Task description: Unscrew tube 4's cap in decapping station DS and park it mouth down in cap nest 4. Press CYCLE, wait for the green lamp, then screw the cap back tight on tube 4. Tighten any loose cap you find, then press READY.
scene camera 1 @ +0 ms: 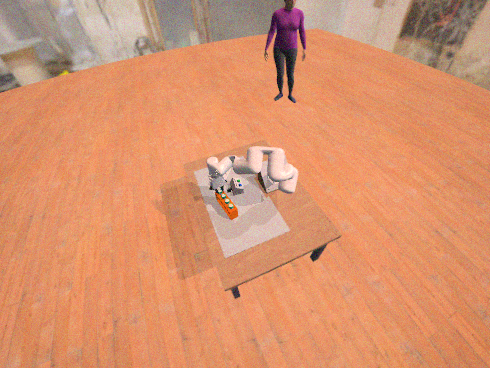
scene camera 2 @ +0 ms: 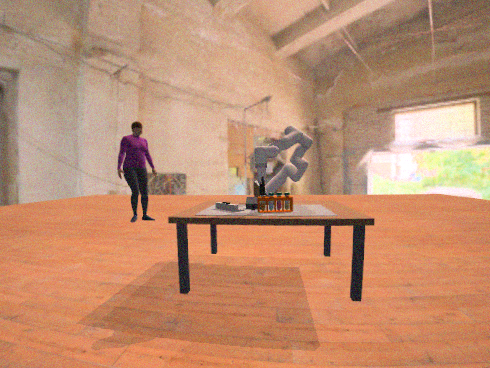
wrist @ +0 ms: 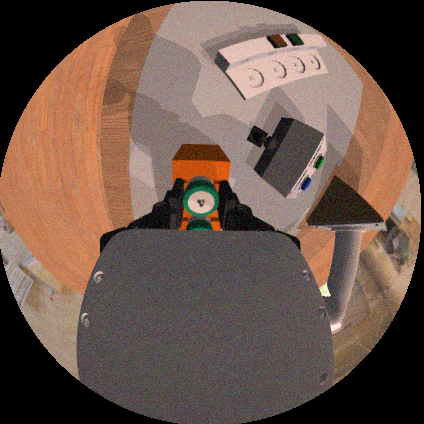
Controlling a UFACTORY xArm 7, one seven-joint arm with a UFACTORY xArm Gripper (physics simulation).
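Pixels of known places: gripper, between the fingertips: (scene camera 1: 219, 191) (scene camera 2: 262, 194) (wrist: 200, 191); arm's base, origin of its link: (scene camera 2: 266, 192) (wrist: 348, 227).
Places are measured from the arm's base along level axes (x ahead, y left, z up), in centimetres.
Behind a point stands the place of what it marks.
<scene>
In the wrist view my gripper (wrist: 200, 191) {y 1.2, x 44.6, z 2.0 cm} is shut on the green cap marked 4 (wrist: 200, 202) {y 1.6, x 44.5, z 3.3 cm}, black fingers on both its sides. The cap is at the far end of the orange tube rack (wrist: 200, 159) {y -1.5, x 45.4, z 0.3 cm} (scene camera 1: 227, 206) (scene camera 2: 275, 204) {y 9.4, x 43.2, z -4.4 cm}. The tube under it is hidden. Another green cap (wrist: 199, 225) {y 5.0, x 43.7, z 2.7 cm} shows just behind it in the rack. In the scene views the gripper (scene camera 1: 219, 189) {y 1.2, x 44.6, z 2.0 cm} (scene camera 2: 262, 188) {y 1.2, x 44.6, z 2.0 cm} stands upright over that end of the rack. The white cap nest tray (wrist: 272, 67) {y -19.5, x 38.6, z -8.3 cm} (scene camera 2: 227, 206) {y -22.6, x 42.8, z -6.2 cm} has several round empty nests and lies beyond the rack.
A grey control box (wrist: 288, 155) {y -5.7, x 33.3, z -3.4 cm} (scene camera 1: 237, 184) {y -3.2, x 28.3, z -1.8 cm} with a green button (wrist: 319, 162) {y -7.6, x 28.3, z -1.6 cm} and a blue button (wrist: 305, 184) {y -3.2, x 28.7, z -1.6 cm} sits right of the rack. All rest on a grey mat (scene camera 1: 253, 229) {y 33.1, x 30.8, z -9.1 cm} on the wooden table (scene camera 1: 308, 234) {y 50.1, x -2.5, z -9.3 cm} (scene camera 2: 269, 220) {y 7.1, x 64.2, z -10.4 cm}. A person in purple (scene camera 1: 285, 47) (scene camera 2: 135, 170) stands on the floor beyond the table.
</scene>
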